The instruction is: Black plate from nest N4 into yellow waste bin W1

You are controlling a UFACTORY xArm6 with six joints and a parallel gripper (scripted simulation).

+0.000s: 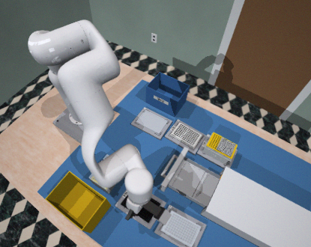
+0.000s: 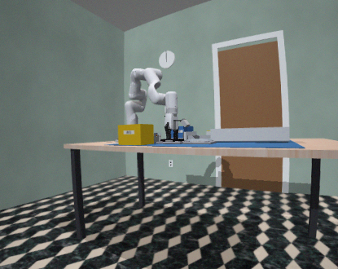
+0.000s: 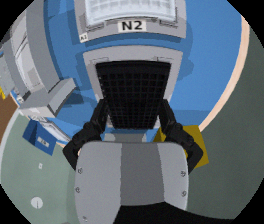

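Right now my hand is 1 cm above the black plate. Round my hand: cooler drawer: 10 cm ahead, 22 cm to the left, 1 cm below; then yellow waste bin W1: 15 cm behind, 17 cm to the right, 1 cm above; then white plate: 17 cm ahead, 4 cm to the left, 1 cm below.
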